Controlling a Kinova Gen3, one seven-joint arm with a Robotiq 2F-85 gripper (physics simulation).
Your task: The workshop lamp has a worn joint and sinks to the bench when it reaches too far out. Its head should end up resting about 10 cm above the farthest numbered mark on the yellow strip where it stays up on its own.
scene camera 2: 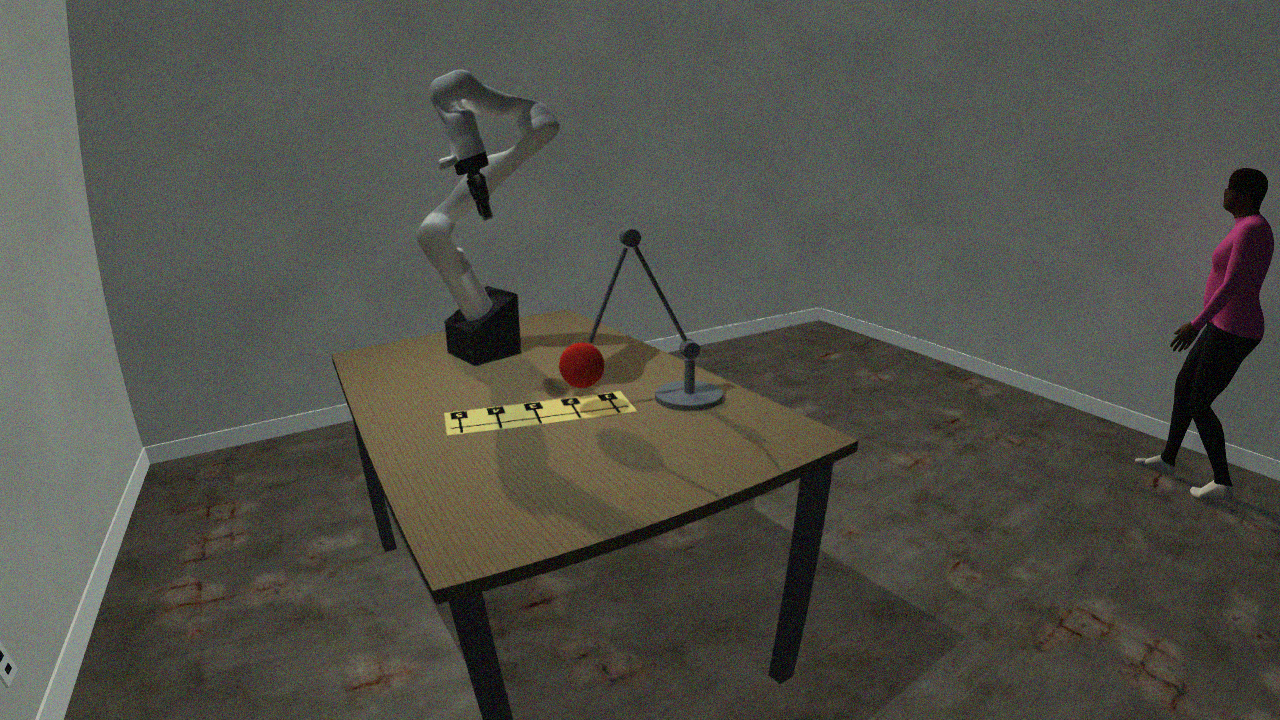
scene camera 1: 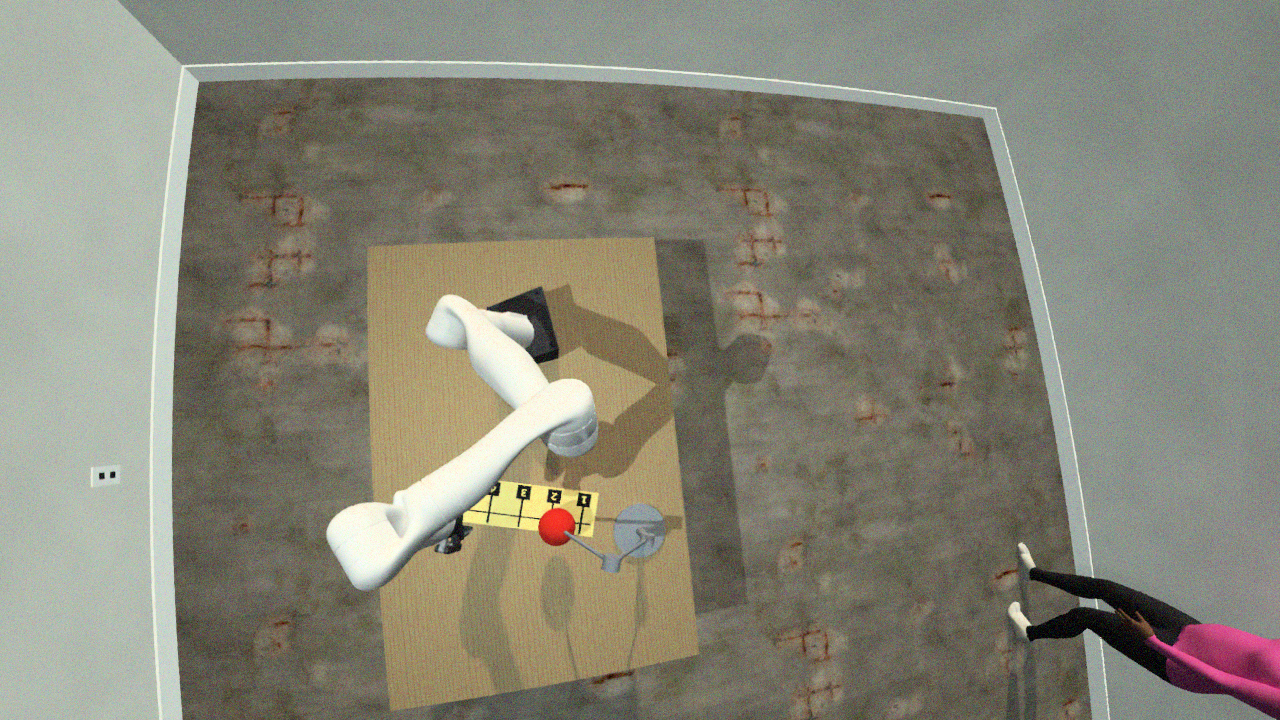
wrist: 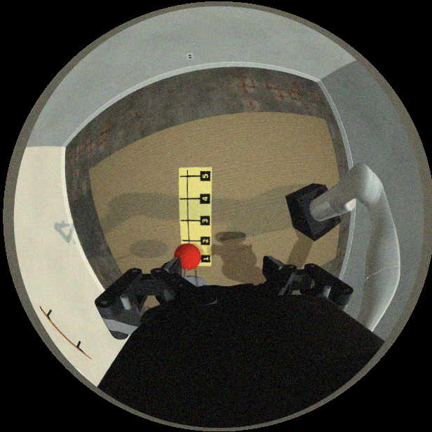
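Where they show: gripper, fingertip midpoint: (scene camera 2: 486,216); arm's base at its link origin: (scene camera 2: 478,310) (scene camera 1: 519,333).
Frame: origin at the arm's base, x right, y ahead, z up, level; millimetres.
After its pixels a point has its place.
Note:
The lamp's head is a red ball (scene camera 1: 556,526) {y 527, x -22, z 24 mm} (scene camera 2: 581,365) {y 579, x 2, z -9 mm} (wrist: 188,256) that hangs above the yellow strip near marks 1 and 2, apart from the table. Its thin two-part arm folds at a raised elbow joint (scene camera 1: 610,563) {y 573, x -127, z 272 mm} (scene camera 2: 630,238) {y 591, x -123, z 252 mm} and runs down to a round grey base (scene camera 1: 632,541) {y 650, x -233, z -120 mm} (scene camera 2: 673,398) {y 631, x -207, z -120 mm} beside the mark 1 end. The yellow strip (scene camera 1: 537,523) (scene camera 2: 514,413) {y 457, x 116, z -133 mm} (wrist: 185,210) bears marks 1 to 5, with 5 farthest from the base. My gripper (scene camera 2: 486,216) {y 389, x 125, z 313 mm} (wrist: 222,266) is open and empty, well above the table and the ball. In scene camera 1 my arm hides mark 5.
The wooden table (scene camera 1: 537,644) {y 888, x 92, z -134 mm} (scene camera 2: 501,528) {y 879, x 354, z -134 mm} (wrist: 260,145) carries my black mount block (scene camera 1: 547,335) {y 23, x -75, z 37 mm} (scene camera 2: 483,335) {y 79, x 23, z -52 mm} (wrist: 312,212) at the back. A person in pink (scene camera 1: 1226,658) (scene camera 2: 1242,277) stands on the floor to the right, away from the table.

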